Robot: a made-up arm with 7 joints. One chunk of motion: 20 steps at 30 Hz.
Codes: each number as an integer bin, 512 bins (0 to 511) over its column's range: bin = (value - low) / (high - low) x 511, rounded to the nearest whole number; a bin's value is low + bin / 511 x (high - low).
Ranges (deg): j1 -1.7..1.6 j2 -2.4..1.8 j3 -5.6..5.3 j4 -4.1..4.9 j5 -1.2..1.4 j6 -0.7..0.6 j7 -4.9..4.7
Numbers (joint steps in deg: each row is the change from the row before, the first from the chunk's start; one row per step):
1: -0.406 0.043 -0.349 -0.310 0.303 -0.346 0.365
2: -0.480 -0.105 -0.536 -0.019 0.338 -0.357 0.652
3: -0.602 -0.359 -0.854 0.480 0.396 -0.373 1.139
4: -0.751 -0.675 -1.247 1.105 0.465 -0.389 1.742
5: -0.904 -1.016 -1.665 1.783 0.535 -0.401 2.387
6: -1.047 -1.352 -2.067 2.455 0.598 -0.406 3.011
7: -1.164 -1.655 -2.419 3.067 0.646 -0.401 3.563
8: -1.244 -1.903 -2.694 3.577 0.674 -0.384 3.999
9: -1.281 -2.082 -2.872 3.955 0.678 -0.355 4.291
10: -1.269 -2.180 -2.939 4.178 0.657 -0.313 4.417
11: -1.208 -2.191 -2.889 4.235 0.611 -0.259 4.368
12: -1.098 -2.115 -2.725 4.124 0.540 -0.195 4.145
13: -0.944 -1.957 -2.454 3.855 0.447 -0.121 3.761
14: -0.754 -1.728 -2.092 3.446 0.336 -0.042 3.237
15: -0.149 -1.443 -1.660 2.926 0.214 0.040 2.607
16: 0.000 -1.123 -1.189 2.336 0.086 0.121 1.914
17: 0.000 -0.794 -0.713 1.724 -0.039 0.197 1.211
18: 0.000 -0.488 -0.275 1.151 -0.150 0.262 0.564
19: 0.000 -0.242 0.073 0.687 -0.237 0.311 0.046
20: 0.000 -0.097 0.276 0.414 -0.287 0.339 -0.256
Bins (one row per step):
1: 200 297 246 215 295 139 280
2: 189 279 237 232 302 135 296
3: 170 248 222 260 314 129 321
4: 147 210 204 296 327 122 354
5: 123 168 184 334 341 118 388
6: 101 128 166 372 353 116 421
7: 83 91 149 407 363 118 450
8: 71 60 136 436 368 124 474
9: 65 39 128 457 369 136 489
10: 67 27 125 470 365 152 496
11: 76 25 127 473 356 173 493
12: 93 35 135 467 342 199 481
13: 117 54 147 452 324 228 461
14: 146 82 164 428 302 259 433
15: 240 116 185 399 278 291 400
16: 263 155 207 365 253 323 363
17: 263 195 229 331 228 353 325
18: 263 233 250 298 206 378 291
19: 263 263 266 272 189 397 263
20: 263 280 275 256 179 408 247

